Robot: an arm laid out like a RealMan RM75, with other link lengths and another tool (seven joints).
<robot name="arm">
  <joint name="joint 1" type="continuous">
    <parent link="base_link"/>
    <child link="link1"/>
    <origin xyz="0 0 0.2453" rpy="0 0 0"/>
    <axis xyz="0 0 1"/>
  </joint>
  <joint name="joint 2" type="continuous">
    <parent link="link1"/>
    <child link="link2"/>
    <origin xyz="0 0 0" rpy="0 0 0"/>
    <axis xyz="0 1 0"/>
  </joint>
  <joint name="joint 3" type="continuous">
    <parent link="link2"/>
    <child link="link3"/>
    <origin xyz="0 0 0.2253" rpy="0 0 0"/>
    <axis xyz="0 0 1"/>
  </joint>
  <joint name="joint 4" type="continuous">
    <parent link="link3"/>
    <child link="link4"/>
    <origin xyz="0 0 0" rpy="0 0 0"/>
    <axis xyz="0 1 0"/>
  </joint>
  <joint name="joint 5" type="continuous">
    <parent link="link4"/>
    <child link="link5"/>
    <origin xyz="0 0 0.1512" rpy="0 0 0"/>
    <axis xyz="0 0 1"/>
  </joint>
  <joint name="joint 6" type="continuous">
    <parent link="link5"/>
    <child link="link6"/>
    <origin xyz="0 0 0" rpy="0 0 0"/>
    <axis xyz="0 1 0"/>
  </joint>
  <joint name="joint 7" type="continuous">
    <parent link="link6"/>
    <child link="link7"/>
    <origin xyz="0 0 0.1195" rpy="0 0 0"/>
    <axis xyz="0 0 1"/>
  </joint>
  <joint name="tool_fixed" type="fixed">
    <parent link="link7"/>
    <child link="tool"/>
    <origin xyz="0.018 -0.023 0.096" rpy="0 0.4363 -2.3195"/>
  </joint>
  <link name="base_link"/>
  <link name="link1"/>
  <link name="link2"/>
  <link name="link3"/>
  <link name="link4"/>
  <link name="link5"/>
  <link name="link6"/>
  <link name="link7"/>
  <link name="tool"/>
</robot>
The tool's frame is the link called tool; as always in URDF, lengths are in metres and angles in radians. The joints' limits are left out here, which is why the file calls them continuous.
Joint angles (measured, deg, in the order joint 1, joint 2, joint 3, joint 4, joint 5, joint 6, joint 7), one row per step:
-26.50, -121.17, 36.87, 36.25, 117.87, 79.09, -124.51
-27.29, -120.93, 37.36, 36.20, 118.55, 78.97, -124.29
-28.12, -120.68, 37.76, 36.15, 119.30, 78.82, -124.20
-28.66, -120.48, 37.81, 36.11, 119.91, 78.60, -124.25
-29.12, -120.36, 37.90, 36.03, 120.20, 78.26, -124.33
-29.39, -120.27, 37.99, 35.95, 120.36, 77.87, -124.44
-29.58, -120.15, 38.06, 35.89, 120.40, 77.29, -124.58
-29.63, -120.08, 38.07, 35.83, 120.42, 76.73, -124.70
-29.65, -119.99, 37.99, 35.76, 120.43, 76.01, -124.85
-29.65, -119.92, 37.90, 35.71, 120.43, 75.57, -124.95
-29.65, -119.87, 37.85, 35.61, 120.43, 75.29, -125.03
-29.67, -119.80, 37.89, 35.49, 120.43, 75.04, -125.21
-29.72, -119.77, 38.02, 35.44, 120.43, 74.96, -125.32
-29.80, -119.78, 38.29, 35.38, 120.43, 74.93, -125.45
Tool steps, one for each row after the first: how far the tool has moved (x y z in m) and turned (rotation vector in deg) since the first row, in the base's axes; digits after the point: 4 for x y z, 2 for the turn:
0.0019, 0.0018, -0.0010, -0.62, 1.05, -1.15
0.0036, 0.0038, -0.0019, -1.22, 2.10, -2.17
0.0037, 0.0056, -0.0017, -1.46, 2.84, -2.57
0.0042, 0.0076, -0.0016, -1.50, 3.32, -2.80
0.0039, 0.0092, -0.0014, -1.44, 3.69, -2.79
0.0027, 0.0112, -0.0004, -1.15, 4.10, -2.58
0.0010, 0.0127, 0.0004, -0.84, 4.41, -2.23
-0.0014, 0.0146, 0.0018, -0.35, 4.77, -1.69
-0.0030, 0.0158, 0.0028, -0.02, 4.97, -1.31
-0.0042, 0.0163, 0.0033, 0.14, 5.06, -1.03
-0.0051, 0.0167, 0.0035, 0.19, 5.13, -0.73
-0.0052, 0.0168, 0.0033, 0.11, 5.18, -0.69
-0.0046, 0.0165, 0.0023, -0.14, 5.21, -0.76

